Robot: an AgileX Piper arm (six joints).
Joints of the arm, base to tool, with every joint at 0 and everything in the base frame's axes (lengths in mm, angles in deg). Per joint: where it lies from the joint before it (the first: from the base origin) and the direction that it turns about. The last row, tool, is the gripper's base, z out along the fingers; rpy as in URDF.
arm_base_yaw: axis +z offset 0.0 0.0 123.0
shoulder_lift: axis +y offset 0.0 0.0 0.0
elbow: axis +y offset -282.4 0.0 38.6
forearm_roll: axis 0.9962 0 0.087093 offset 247.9 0.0 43.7
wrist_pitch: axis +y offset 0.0 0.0 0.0
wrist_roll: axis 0.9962 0 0.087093 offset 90.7 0.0 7.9
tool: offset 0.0 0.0 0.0 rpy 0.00 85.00 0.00
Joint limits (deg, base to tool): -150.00..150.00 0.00..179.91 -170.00..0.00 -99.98..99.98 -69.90..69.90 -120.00..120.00
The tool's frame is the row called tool.
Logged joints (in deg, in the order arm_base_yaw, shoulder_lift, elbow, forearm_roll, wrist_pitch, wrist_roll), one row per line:
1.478 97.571 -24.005 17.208 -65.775 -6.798
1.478 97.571 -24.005 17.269 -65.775 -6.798
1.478 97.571 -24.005 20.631 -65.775 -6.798
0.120 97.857 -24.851 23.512 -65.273 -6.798
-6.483 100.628 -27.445 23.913 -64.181 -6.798
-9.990 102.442 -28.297 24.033 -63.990 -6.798
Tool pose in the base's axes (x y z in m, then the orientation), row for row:
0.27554 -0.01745 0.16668 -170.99 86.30 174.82
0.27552 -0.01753 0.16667 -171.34 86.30 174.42
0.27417 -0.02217 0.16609 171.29 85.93 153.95
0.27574 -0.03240 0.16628 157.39 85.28 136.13
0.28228 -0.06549 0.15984 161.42 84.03 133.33
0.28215 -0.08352 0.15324 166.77 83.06 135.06
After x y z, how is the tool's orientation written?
As angles about the fixed x, y, z axes (roll, pitch, yaw), in degrees.
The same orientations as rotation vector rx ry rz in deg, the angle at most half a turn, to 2 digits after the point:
11.14 93.20 -11.33
11.20 93.20 -11.35
14.70 93.14 -12.76
18.89 92.81 -14.77
24.85 93.06 -19.69
27.90 93.56 -22.47

